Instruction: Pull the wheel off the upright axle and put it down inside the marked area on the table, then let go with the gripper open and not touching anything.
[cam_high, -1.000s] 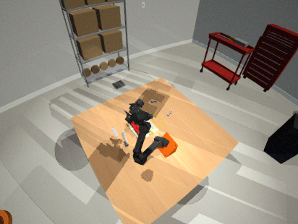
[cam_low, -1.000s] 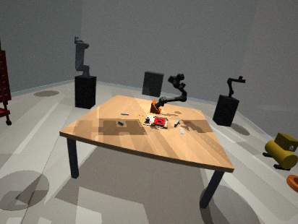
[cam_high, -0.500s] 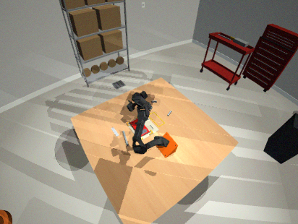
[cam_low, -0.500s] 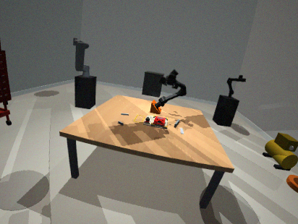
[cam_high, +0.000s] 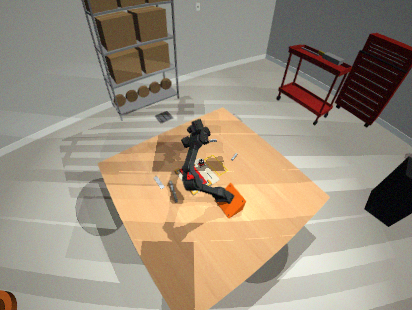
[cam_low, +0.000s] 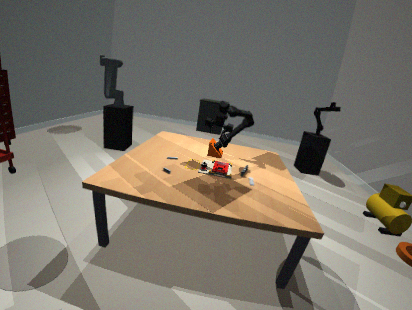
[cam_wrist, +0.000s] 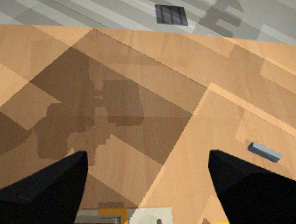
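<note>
Now: gripper tip 9 cm past the grey fixture plate, 6 cm to the right of it and 27 cm above it.
</note>
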